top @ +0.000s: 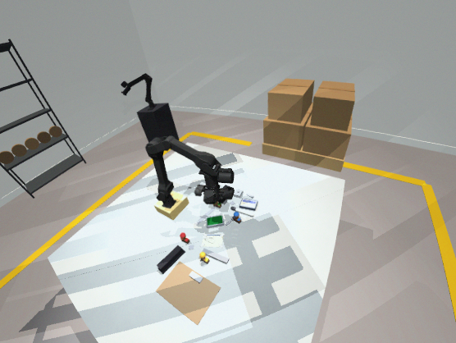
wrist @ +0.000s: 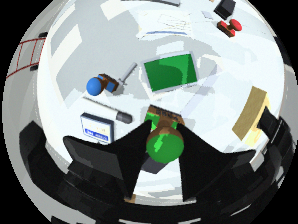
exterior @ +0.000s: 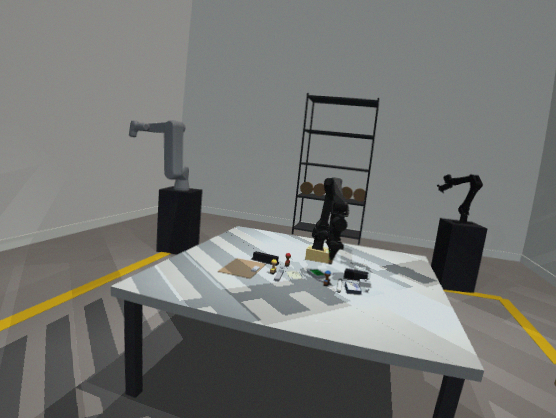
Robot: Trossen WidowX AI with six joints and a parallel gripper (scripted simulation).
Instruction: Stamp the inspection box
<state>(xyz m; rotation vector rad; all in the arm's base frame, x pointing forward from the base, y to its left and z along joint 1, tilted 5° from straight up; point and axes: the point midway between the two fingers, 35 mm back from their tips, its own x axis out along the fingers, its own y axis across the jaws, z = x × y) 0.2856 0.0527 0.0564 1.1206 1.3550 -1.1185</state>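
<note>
Right now the green ink pad is 9 cm below my gripper tip and 5 cm to the right of it. The rest, counted from my gripper tip: blue-knobbed stamp 11 cm ahead, 7 cm below, 1 cm to the right; then blue-and-white box 13 cm ahead, 10 cm to the left, 8 cm below; then green-knobbed stamp right at my gripper tip.
</note>
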